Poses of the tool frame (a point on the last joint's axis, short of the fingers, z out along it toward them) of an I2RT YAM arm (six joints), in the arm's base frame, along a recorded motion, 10 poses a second.
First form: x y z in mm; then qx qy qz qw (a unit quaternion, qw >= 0).
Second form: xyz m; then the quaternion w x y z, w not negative. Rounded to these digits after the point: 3 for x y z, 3 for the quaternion.
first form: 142 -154 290 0.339 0.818 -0.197 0.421
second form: 0.142 -0.154 0.290 0.421 0.339 0.818 -0.197
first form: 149 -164 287 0.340 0.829 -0.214 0.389
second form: 0.149 -0.164 0.287 0.389 0.340 0.829 -0.214
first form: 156 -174 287 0.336 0.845 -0.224 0.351
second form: 0.156 -0.174 0.287 0.351 0.336 0.845 -0.224
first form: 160 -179 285 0.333 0.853 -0.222 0.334
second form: 0.160 -0.179 0.285 0.334 0.333 0.853 -0.222
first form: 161 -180 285 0.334 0.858 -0.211 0.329
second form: 0.161 -0.180 0.285 0.329 0.334 0.858 -0.211
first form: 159 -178 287 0.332 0.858 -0.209 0.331
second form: 0.159 -0.178 0.287 0.331 0.332 0.858 -0.209
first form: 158 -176 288 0.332 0.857 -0.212 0.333
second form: 0.158 -0.176 0.288 0.333 0.332 0.857 -0.212
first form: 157 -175 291 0.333 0.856 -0.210 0.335
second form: 0.157 -0.175 0.291 0.335 0.333 0.856 -0.210
